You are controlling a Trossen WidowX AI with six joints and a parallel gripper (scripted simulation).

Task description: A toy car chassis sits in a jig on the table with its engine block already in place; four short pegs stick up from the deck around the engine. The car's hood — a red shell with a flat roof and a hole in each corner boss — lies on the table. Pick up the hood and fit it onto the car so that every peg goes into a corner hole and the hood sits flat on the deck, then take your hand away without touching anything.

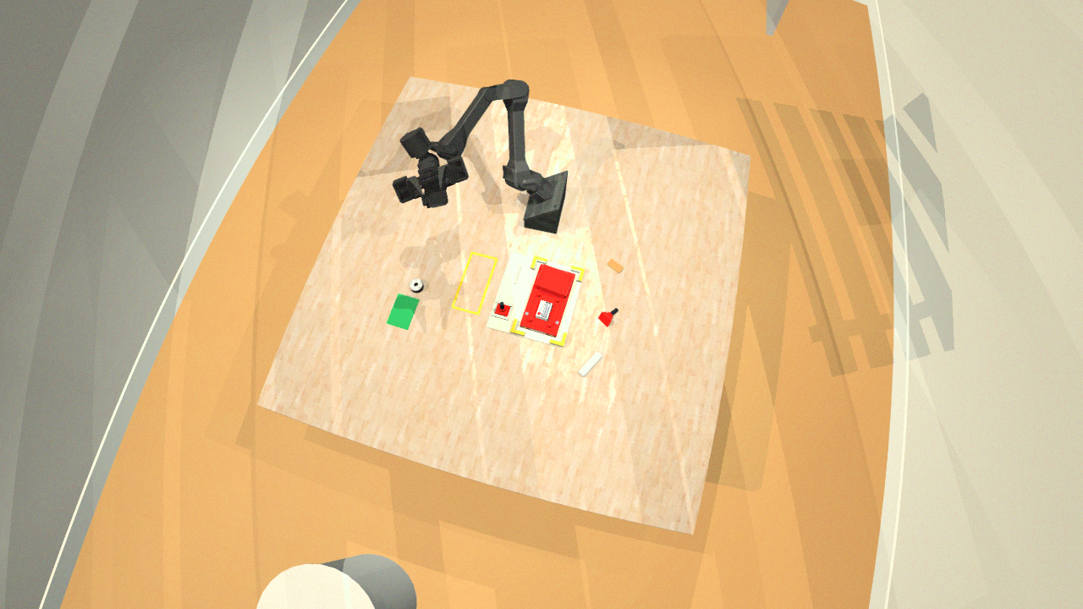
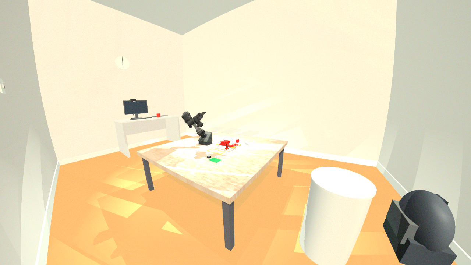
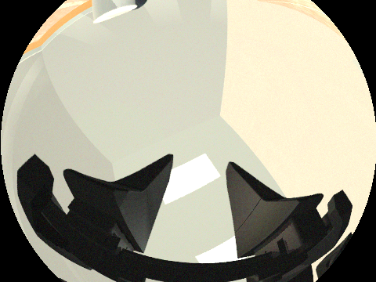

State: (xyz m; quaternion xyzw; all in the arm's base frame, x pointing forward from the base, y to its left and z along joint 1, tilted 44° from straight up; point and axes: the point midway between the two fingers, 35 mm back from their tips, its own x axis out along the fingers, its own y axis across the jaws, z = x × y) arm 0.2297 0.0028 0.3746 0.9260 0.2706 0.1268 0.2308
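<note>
Right now the red hood is 36 cm below my gripper tip, 31 cm to the left of it and 2 cm ahead of it. The rest, counted from my gripper tip: white-labelled block: 38 cm below, 30 cm to the left, 11 cm ahead; then green card: 40 cm below, 17 cm ahead, 11 cm to the right; then orange block: 49 cm to the left, 40 cm below, 8 cm behind.
</note>
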